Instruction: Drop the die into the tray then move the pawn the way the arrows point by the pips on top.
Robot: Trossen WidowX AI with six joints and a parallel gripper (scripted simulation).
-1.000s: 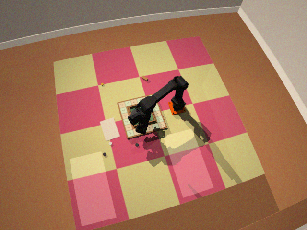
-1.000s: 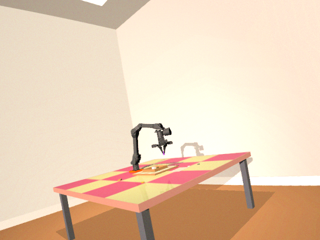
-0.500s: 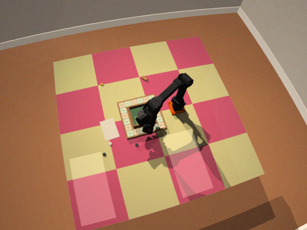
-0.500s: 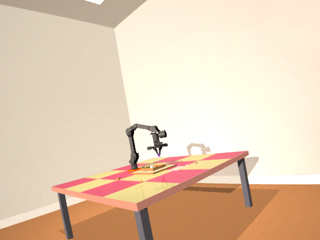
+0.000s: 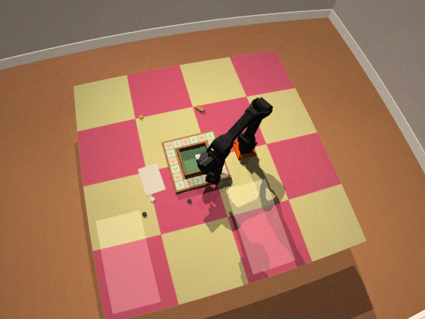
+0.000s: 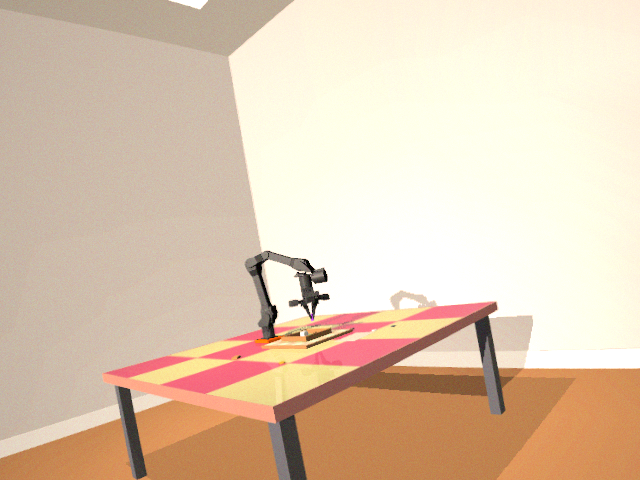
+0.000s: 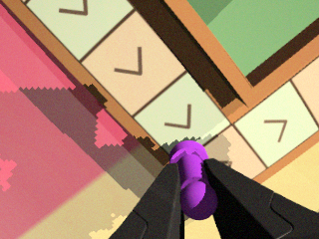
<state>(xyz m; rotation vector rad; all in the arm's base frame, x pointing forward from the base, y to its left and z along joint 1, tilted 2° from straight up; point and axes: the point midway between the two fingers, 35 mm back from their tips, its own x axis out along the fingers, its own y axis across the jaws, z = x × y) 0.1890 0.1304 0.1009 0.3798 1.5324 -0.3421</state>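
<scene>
My gripper tip is now 110 mm to the left of the white die, 70 mm short of it and 50 mm above it. Round my gripper tip: pale card (310 mm ahead, 70 mm below, 40 mm to the right); green dice tray (110 mm to the right, 80 mm ahead, 70 mm below); purple pawn (10 mm above).
</scene>
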